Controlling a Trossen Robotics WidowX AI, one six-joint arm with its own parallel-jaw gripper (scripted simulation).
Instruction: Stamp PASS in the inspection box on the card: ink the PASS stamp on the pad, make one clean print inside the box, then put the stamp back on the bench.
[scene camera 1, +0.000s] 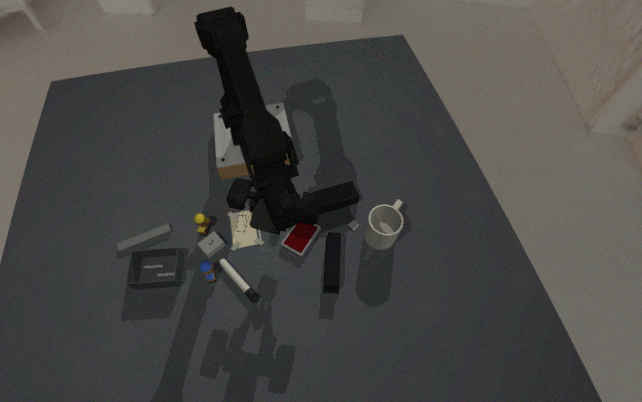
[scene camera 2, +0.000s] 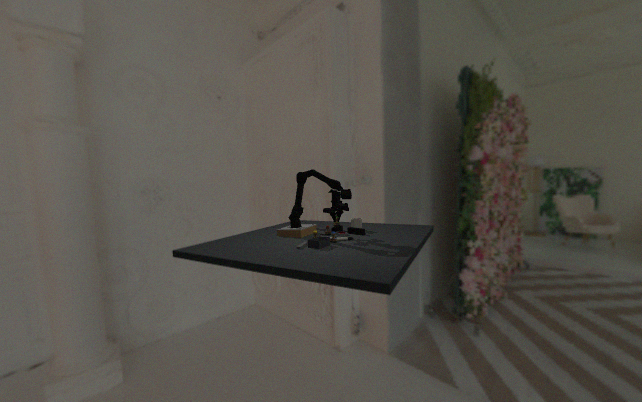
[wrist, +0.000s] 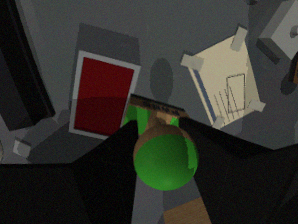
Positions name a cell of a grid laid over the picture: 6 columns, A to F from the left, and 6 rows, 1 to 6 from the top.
Note:
In view: my gripper (scene camera 1: C4), a green-knobbed stamp (wrist: D5), a dark tray (scene camera 1: B5), a black bar (scene camera 1: D4), a black box (scene camera 1: D3), a red ink pad (wrist: C3) and a cream card (wrist: E3).
My gripper is seen too in the wrist view (wrist: D4). The wrist view misses the dark tray: it is out of frame. The wrist view does not show the black box, which is hidden by my gripper.

